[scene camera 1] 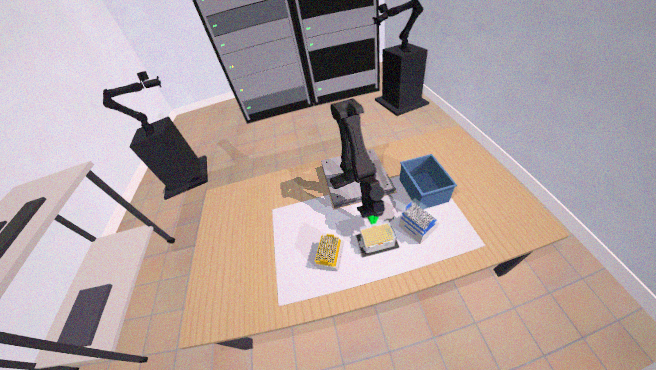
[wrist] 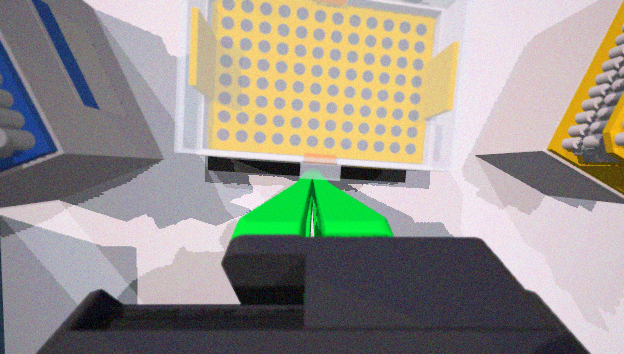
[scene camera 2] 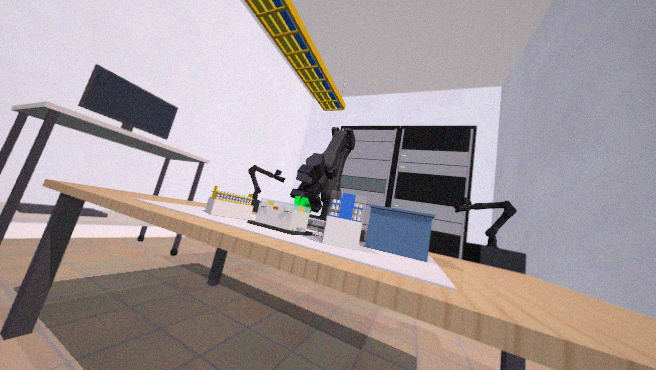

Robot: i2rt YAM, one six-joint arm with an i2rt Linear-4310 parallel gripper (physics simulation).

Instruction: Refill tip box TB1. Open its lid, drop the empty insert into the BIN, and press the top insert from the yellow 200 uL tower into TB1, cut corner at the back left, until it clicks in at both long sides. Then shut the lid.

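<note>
Tip box TB1 (scene camera 1: 378, 238) (scene camera 2: 282, 215) (wrist: 320, 85) stands on its dark base at the middle of the white mat, its clear lid shut. The yellow insert with rows of empty holes shows through the lid. My gripper (scene camera 1: 373, 219) (scene camera 2: 302, 202) (wrist: 312, 177) is shut and empty, its green fingertips at the lid's front tab in the wrist view; whether they touch it I cannot tell. The yellow tower (scene camera 1: 328, 250) (scene camera 2: 230, 202) (wrist: 595, 110) stands to one side of TB1, with tips in its top insert. The blue BIN (scene camera 1: 427, 181) (scene camera 2: 400, 232) stands at the back right in scene camera 1.
A blue tip tower (scene camera 1: 418, 221) (scene camera 2: 343, 220) (wrist: 25, 125) stands between TB1 and the BIN. The white mat (scene camera 1: 300, 285) lies on the wooden table (scene camera 1: 225, 260). Two other black arms stand on pedestals (scene camera 1: 167, 155) (scene camera 1: 405, 75) beyond the table.
</note>
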